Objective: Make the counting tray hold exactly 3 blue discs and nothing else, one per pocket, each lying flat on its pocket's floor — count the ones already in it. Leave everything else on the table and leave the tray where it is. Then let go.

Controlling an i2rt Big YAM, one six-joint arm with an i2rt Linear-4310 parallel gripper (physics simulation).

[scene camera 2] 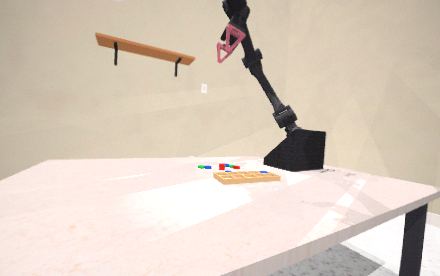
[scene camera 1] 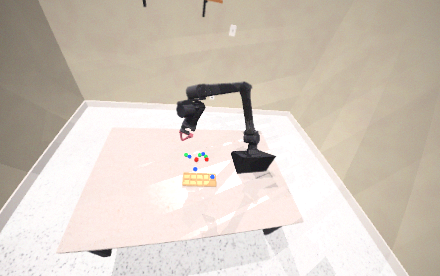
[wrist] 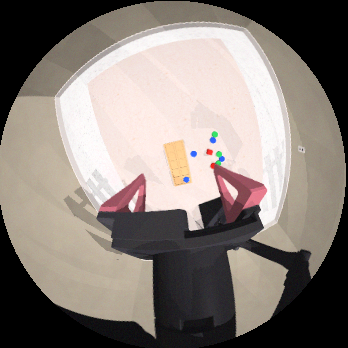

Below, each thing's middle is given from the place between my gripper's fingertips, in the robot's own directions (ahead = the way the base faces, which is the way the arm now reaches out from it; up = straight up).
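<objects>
Relative to the wooden counting tray (wrist: 175, 152), I see my gripper 4 cm to the right, 11 cm past and 43 cm above.
</objects>
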